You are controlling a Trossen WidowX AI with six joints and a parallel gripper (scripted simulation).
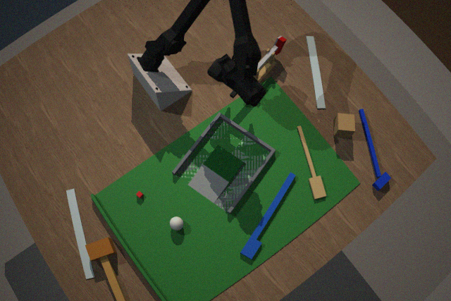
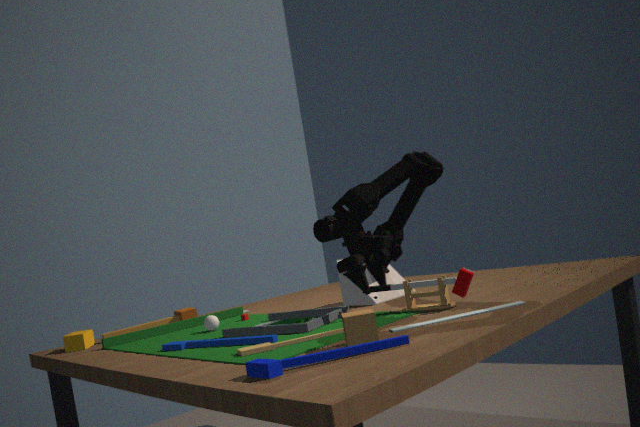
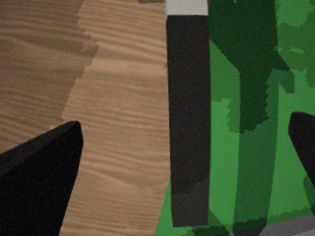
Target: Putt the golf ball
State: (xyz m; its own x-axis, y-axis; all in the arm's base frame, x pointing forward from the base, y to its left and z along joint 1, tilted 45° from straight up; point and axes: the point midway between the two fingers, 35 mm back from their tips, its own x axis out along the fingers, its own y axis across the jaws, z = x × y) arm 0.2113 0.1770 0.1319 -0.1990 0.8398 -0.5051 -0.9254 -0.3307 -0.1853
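The small red cube lies 14 cm ahead of my gripper tip, 44 cm to the right of it and 4 cm below it. The rest, counted from my gripper tip: tan cube (27 cm ahead, 25 cm to the left, 2 cm below); then white golf ball (28 cm ahead, 38 cm to the right, 3 cm below).
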